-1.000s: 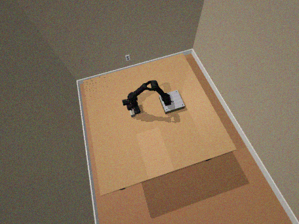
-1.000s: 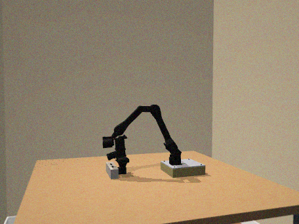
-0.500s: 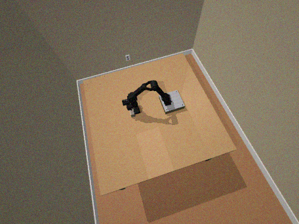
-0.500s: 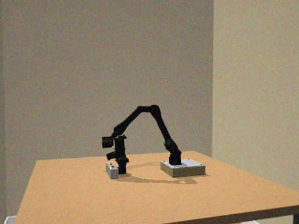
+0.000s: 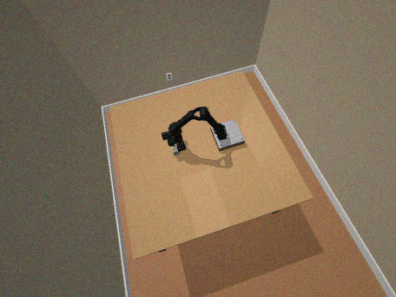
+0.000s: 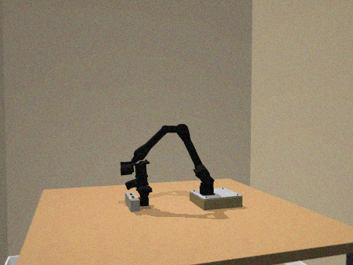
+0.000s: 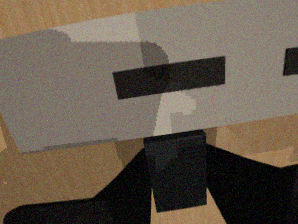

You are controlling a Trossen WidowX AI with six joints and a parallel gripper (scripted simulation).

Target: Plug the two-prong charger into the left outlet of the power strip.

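Now: the black two-prong charger 2 cm ahead of my gripper tip and 1 cm above it.
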